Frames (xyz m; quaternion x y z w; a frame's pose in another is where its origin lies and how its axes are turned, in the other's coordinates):
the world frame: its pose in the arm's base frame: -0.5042 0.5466 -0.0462 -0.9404 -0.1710 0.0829 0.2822
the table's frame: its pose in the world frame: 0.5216 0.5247 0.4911 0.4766 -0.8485 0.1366 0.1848
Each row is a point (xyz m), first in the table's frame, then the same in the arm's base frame.
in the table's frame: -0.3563 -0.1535 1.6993
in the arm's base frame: 0.2746 0.1248 0.8847
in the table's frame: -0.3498 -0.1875 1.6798
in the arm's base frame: 0.2927 0.1581 0.8725
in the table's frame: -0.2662 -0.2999 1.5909
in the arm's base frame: 0.3062 0.3126 0.8137
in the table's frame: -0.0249 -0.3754 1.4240
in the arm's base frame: 0.1800 0.5561 0.6850
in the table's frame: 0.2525 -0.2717 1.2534
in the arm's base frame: -0.0888 0.6905 0.5223
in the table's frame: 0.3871 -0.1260 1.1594
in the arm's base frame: -0.2800 0.6872 0.4145
